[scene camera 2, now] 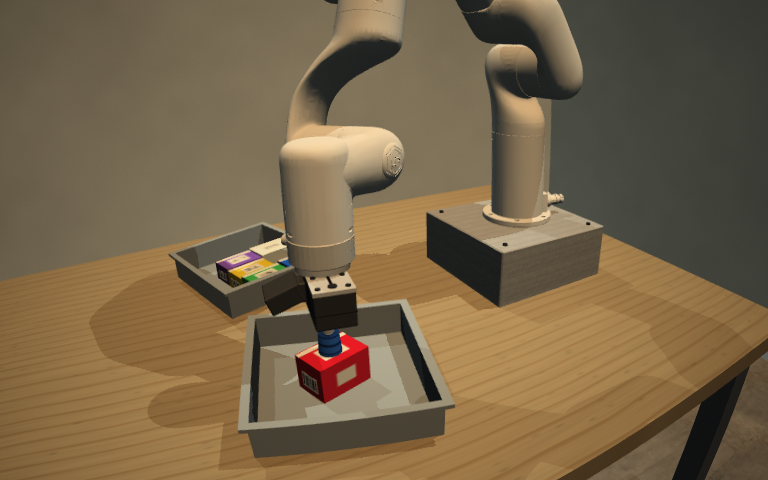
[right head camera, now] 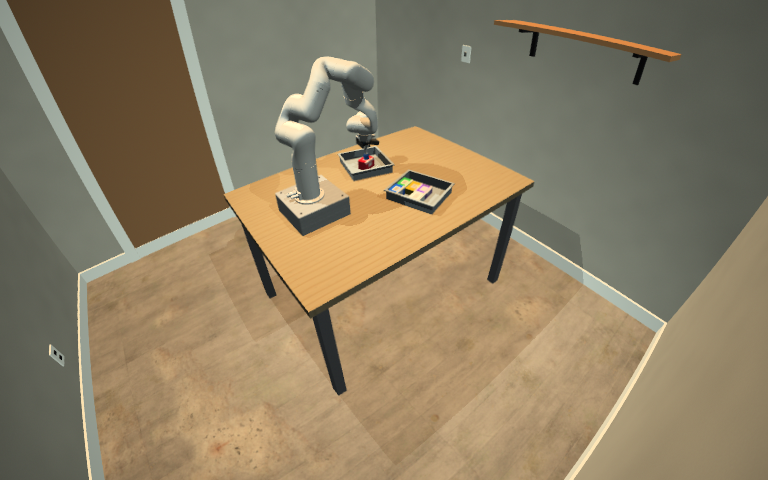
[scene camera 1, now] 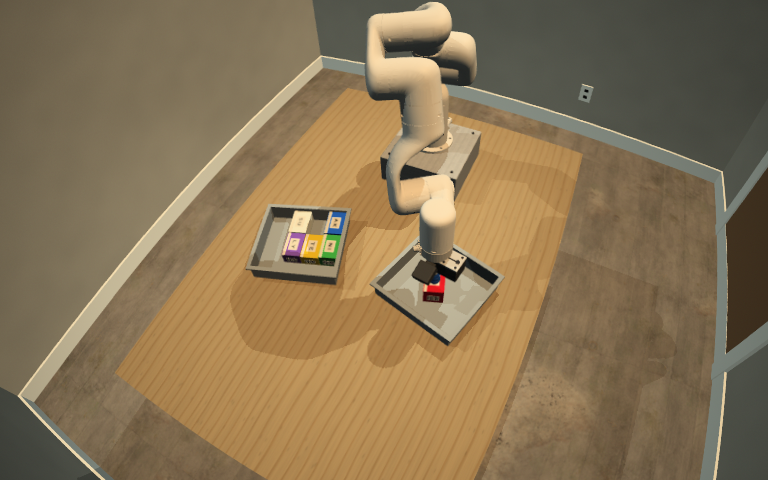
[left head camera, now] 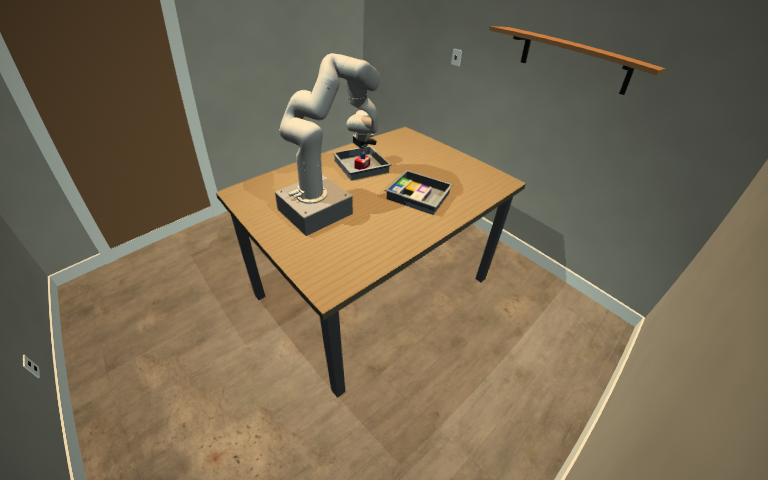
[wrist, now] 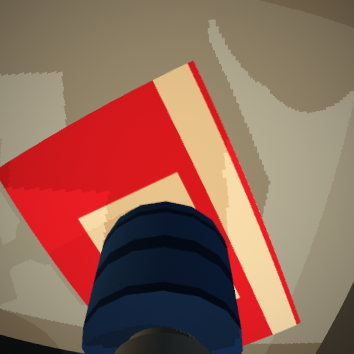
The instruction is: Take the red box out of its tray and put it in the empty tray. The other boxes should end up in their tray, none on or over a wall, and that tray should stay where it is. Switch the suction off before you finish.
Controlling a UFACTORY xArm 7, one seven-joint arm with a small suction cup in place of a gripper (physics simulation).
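Frame: origin at the arm's base, x ahead, y left, z up, level; metres.
Seen in the pictures: end effector, tool point: [scene camera 2: 331, 358] [right head camera: 366, 160] [scene camera 1: 434, 281] [left head camera: 362, 160] [wrist: 164, 235]; arm's base, origin of the base link: [scene camera 2: 516, 215] [right head camera: 309, 196] [left head camera: 311, 195].
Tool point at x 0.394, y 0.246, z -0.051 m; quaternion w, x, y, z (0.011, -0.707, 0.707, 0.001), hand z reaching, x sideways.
Pixels of each thing's top centre, then the offset from my tool point to it. Level surfaces: height alone.
- red box, middle of its top: [wrist: 163, 262] [scene camera 2: 331, 350] [scene camera 1: 434, 278] [left head camera: 362, 158] [right head camera: 366, 158] dx -0.001, dy +0.000, dz +0.011 m
- grey tray, middle of its top: [wrist: 126, 264] [scene camera 2: 335, 355] [scene camera 1: 438, 280] [left head camera: 361, 158] [right head camera: 364, 158] dx -0.004, dy +0.009, dz +0.009 m
- purple box, middle of its top: [scene camera 2: 238, 259] [scene camera 1: 293, 244] [right head camera: 424, 188] [left head camera: 423, 189] dx +0.101, dy -0.374, dz -0.005 m
- yellow box, middle of its top: [scene camera 2: 252, 268] [scene camera 1: 311, 245] [right head camera: 414, 186] [left head camera: 413, 186] dx +0.077, dy -0.329, dz -0.007 m
- green box, middle of its top: [scene camera 2: 266, 273] [scene camera 1: 330, 246] [right head camera: 404, 182] [left head camera: 403, 182] dx +0.054, dy -0.284, dz -0.002 m
- blue box, middle of its top: [scene camera 1: 335, 222] [right head camera: 396, 188] [left head camera: 396, 188] dx -0.014, dy -0.319, dz +0.002 m
- white box, middle of its top: [scene camera 2: 271, 246] [scene camera 1: 300, 221] [right head camera: 416, 195] [left head camera: 417, 196] dx +0.034, dy -0.409, dz -0.003 m
- wooden table, its level: dz -0.041 m
My suction cup [left head camera: 363, 155] [right head camera: 366, 156] [scene camera 1: 435, 278] [scene camera 2: 329, 343] [wrist: 162, 260] is pressed on top of the red box [left head camera: 362, 163] [right head camera: 365, 164] [scene camera 1: 433, 292] [scene camera 2: 359, 353] [wrist: 130, 135]. The box is upright and level, low inside the grey tray [scene camera 1: 453, 320] [scene camera 2: 345, 434], away from its walls. Whether its underside touches the tray floor is hard to tell. The other tray [scene camera 1: 294, 275] [scene camera 2: 203, 287] holds the purple box [scene camera 1: 293, 246], yellow box [scene camera 1: 312, 247], green box [scene camera 1: 330, 246], blue box [scene camera 1: 335, 223] and white box [scene camera 1: 300, 221], all inside its walls.
Both trays stand on the wooden table [scene camera 1: 317, 401] [scene camera 2: 73, 339]. The arm's grey base block [scene camera 1: 416, 164] [scene camera 2: 549, 271] stands behind them in scene camera 1. A wall shelf [left head camera: 583, 49] [right head camera: 589, 39] hangs beyond the table.
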